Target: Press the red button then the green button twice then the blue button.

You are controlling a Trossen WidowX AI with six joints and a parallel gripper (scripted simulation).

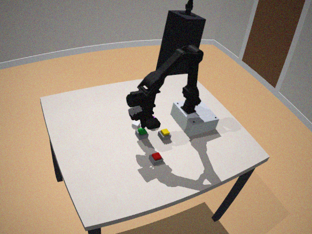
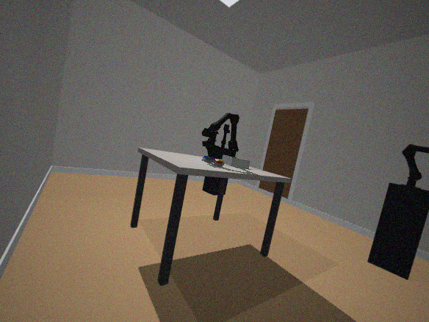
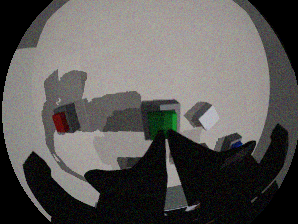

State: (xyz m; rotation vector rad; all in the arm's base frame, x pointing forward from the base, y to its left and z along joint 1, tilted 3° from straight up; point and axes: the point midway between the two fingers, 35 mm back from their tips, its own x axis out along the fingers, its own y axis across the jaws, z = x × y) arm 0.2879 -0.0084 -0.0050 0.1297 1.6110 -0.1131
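Now: gripper tip 2 cm above the green button. Also, from my gripper tip: red button 4 cm ahead, 17 cm to the left, 2 cm below; then purple button 10 cm behind, 5 cm to the right, 2 cm below; then small white block 2 cm behind, 8 cm to the right, 5 cm below.
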